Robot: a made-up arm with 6 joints.
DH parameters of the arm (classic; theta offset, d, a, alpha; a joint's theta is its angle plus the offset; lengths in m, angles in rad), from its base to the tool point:
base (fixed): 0 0.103 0 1.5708
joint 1: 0 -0.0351 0.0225 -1.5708
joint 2: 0 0.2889 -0.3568 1.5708
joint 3: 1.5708 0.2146 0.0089 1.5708
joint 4: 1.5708 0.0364 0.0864 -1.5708
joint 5: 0 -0.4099 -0.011 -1.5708
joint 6: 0 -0.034 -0.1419 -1.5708
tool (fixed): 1.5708 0.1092 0 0
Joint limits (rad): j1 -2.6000..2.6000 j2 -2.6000..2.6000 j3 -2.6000..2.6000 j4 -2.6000..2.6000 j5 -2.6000..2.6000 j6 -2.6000..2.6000
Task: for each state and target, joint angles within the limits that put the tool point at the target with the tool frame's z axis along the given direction. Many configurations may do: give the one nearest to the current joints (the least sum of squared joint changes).
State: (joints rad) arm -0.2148 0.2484 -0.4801 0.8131 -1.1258 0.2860
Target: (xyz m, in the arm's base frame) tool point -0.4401 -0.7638 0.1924 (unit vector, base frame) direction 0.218 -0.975 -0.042
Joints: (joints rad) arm 0.4755 0.1280 -0.5134 1.6492 -1.4106 -0.1114
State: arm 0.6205 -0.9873 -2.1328 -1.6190 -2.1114 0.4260
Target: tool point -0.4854 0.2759 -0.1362 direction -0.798 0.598 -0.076
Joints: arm 1.3202 -0.2682 -1.4146 -1.7663 -1.3357 0.9850
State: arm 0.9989 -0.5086 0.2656 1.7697 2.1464 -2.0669
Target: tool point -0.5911 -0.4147 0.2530 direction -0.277 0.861 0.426
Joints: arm 0.1053 -0.2866 0.2268 1.7729 2.3984 -2.5963
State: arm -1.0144 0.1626 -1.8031 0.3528 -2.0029 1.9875
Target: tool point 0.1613 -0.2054 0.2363 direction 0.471 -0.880 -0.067
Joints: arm -1.2548 -0.0468 -2.0162 -0.3902 -2.6000 1.8662
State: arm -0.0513 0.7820 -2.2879 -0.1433 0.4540 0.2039
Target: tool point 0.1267 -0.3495 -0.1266 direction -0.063 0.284 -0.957
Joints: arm -0.2691 1.0524 -2.5579 0.3319 0.6728 0.3810
